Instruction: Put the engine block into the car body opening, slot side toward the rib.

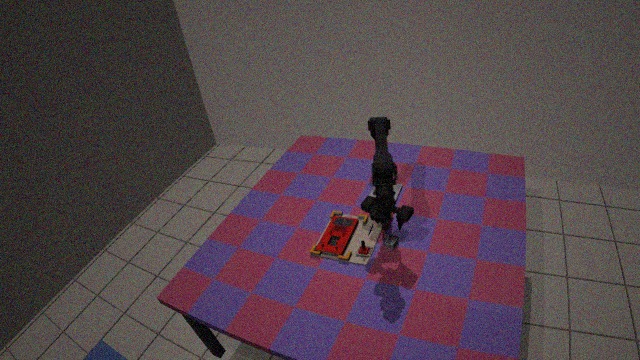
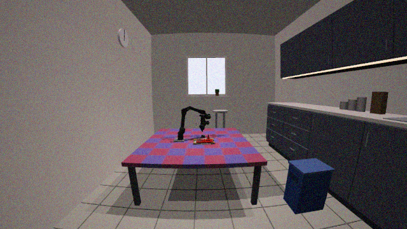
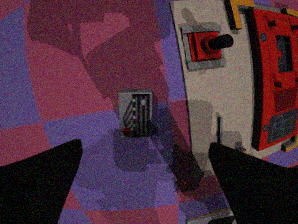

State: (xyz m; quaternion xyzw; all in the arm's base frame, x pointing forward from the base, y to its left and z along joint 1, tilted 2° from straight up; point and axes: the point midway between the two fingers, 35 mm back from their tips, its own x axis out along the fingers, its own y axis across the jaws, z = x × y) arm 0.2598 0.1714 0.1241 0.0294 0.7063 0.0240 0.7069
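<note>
Right now my gripper tip is 8 cm above the grey engine block and 1 cm to the right of it.
</note>
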